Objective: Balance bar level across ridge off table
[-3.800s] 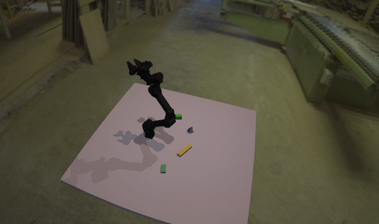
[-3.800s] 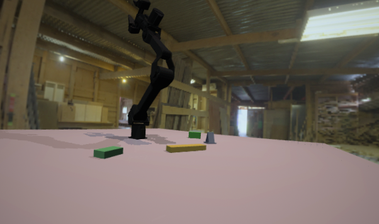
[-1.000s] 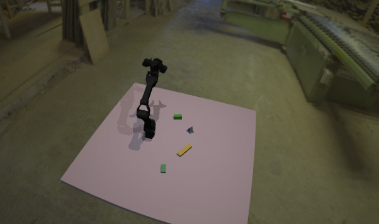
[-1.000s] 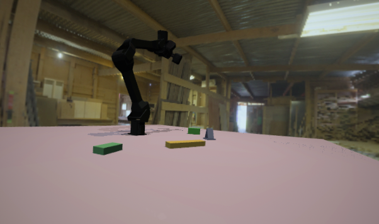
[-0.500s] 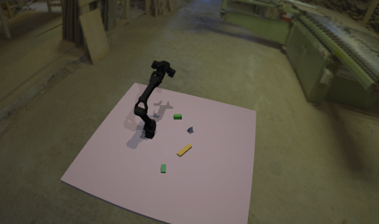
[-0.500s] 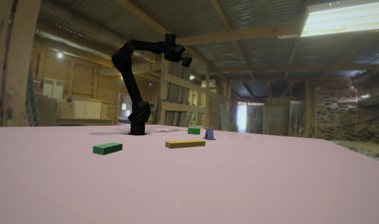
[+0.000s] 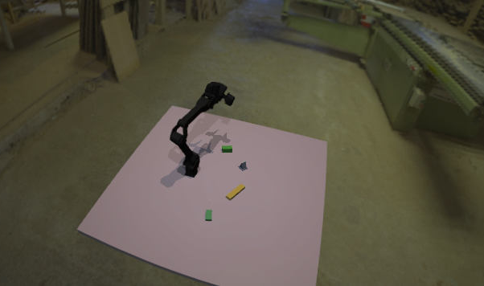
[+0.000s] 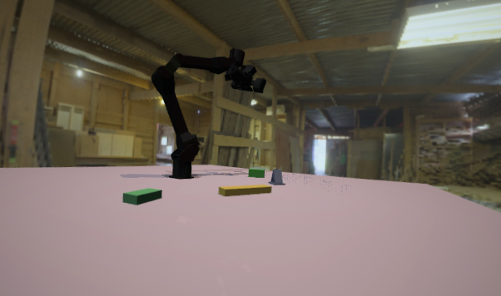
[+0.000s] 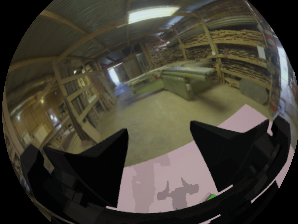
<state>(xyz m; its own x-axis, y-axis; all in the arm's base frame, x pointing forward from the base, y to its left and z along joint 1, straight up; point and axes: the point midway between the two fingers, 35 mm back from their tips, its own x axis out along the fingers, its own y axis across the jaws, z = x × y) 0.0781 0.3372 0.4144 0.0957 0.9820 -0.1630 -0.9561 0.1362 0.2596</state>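
The yellow bar lies 430 mm to the right of my gripper tip, 400 mm below it and 230 mm ahead of it. The rest, counted from my gripper tip: green block (640 mm to the right, 400 mm below, 130 mm ahead).
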